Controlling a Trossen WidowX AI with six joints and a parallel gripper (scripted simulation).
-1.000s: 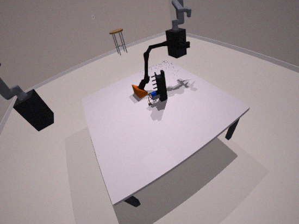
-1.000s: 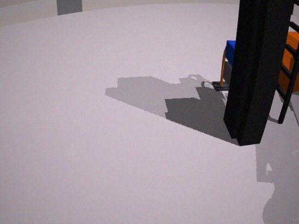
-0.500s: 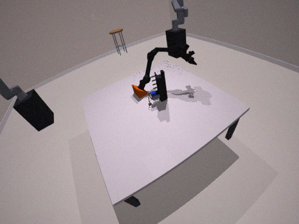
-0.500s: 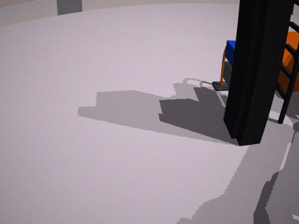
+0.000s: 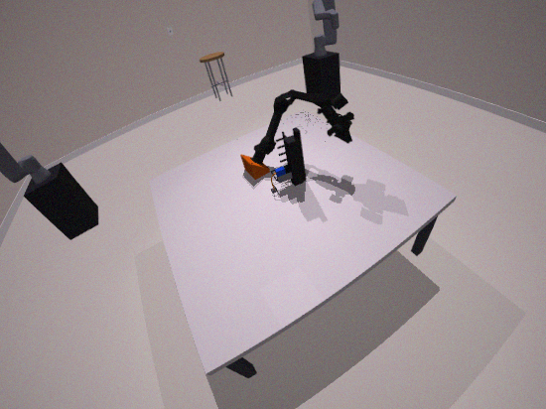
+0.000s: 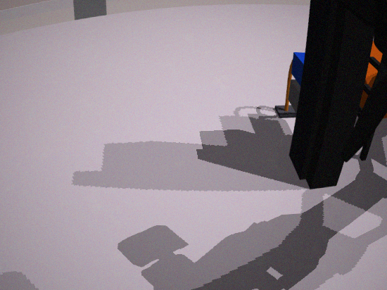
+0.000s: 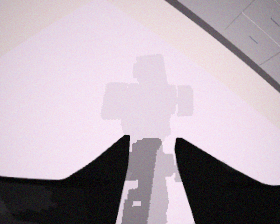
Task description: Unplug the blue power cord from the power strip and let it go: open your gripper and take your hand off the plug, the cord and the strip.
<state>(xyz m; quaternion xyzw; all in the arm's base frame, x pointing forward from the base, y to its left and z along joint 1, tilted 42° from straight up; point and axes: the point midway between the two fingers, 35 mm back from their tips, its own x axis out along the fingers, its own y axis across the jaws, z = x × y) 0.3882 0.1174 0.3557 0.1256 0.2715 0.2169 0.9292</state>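
Right now the blue plug is 18 cm behind my gripper tip, 29 cm to the right of it and 10 cm below it. The rest, counted from my gripper tip: power strip: 16 cm behind, 22 cm to the right, 8 cm below.
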